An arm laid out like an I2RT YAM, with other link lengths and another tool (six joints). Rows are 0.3 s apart.
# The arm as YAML. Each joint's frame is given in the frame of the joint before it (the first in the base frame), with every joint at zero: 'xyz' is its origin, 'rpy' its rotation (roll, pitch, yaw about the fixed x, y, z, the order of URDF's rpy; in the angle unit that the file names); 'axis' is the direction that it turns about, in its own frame. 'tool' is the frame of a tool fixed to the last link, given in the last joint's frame.
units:
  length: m
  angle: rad
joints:
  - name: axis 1
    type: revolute
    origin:
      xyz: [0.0, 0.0, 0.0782]
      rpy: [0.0, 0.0, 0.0]
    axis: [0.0, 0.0, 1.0]
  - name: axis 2
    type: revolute
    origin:
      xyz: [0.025, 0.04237, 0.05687]
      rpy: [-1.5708, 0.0, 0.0]
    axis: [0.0, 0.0, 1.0]
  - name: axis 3
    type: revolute
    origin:
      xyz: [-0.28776, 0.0, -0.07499]
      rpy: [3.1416, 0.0, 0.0]
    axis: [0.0, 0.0, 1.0]
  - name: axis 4
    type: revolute
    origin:
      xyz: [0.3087, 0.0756, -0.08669]
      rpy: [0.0, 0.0, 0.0]
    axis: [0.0, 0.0, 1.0]
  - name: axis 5
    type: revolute
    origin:
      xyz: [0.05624, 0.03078, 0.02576]
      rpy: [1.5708, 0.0, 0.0]
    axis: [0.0, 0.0, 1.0]
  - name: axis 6
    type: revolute
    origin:
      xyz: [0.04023, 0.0, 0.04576]
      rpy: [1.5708, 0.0, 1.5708]
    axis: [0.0, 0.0, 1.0]
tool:
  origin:
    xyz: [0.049, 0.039, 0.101]
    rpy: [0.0, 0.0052, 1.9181]
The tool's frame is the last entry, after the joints.
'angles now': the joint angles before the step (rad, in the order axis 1, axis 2, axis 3, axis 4, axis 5, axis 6). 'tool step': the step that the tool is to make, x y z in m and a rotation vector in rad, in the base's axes. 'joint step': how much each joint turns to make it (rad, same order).
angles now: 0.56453, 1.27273, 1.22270, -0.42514, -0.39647, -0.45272
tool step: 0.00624, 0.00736, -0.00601, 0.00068, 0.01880, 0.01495
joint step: 0.00016, 0.03593, 0.01601, 0.00550, -0.01804, 0.00278
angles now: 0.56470, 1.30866, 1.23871, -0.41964, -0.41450, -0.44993
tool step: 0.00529, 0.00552, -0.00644, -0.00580, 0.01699, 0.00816
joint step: 0.00134, 0.03132, 0.01323, 0.00082, -0.00800, 0.00048
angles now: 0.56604, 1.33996, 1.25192, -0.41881, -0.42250, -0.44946
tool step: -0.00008, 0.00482, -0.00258, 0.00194, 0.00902, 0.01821
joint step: 0.00385, 0.01151, 0.00450, -0.00017, -0.01570, -0.00149
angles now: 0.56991, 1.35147, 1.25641, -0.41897, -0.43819, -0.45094
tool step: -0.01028, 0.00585, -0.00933, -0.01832, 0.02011, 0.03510
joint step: 0.02045, -0.00532, -0.01889, -0.01857, -0.01046, -0.01231
